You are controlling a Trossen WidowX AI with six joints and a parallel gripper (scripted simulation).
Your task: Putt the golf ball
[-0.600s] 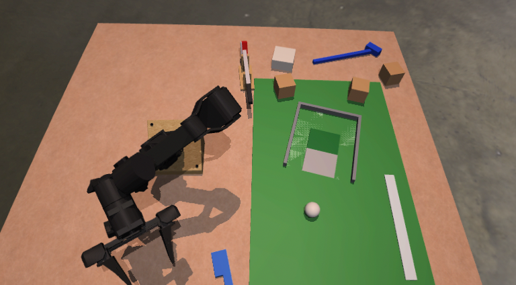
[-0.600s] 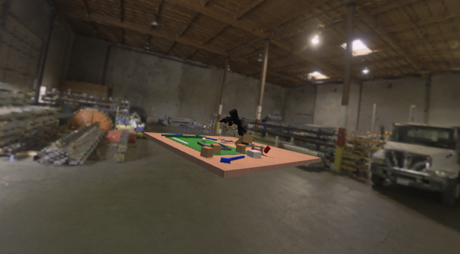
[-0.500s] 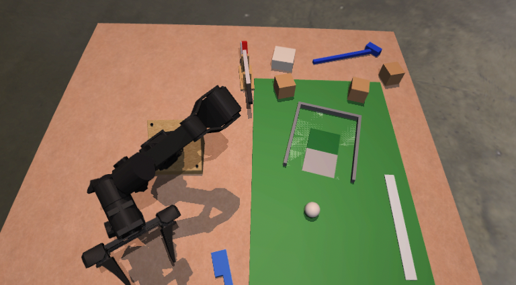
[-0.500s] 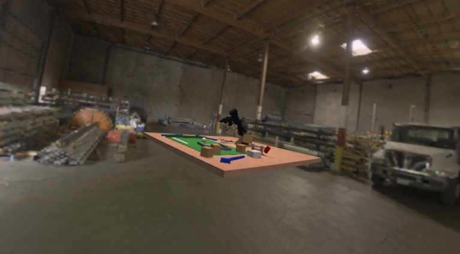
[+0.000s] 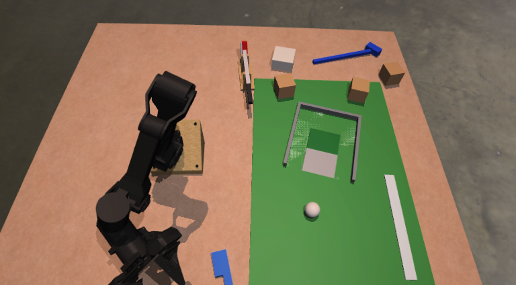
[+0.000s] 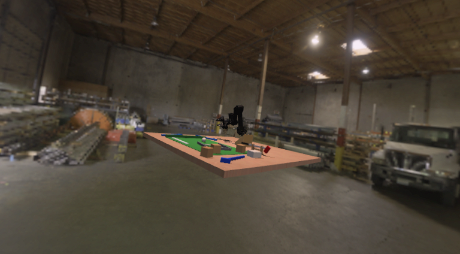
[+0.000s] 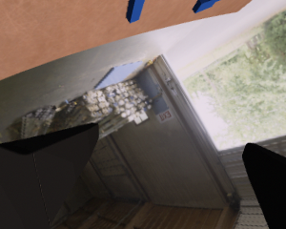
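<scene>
My gripper tip is 36 cm short of the white golf ball, 20 cm to the right of it and 17 cm above it. From my gripper tip the other things lie so: white strip 60 cm ahead, 14 cm to the left, 19 cm below; then red putter 22 cm ahead, 72 cm to the left, 13 cm below; then grey walled frame 45 cm ahead, 45 cm to the left, 18 cm below.
</scene>
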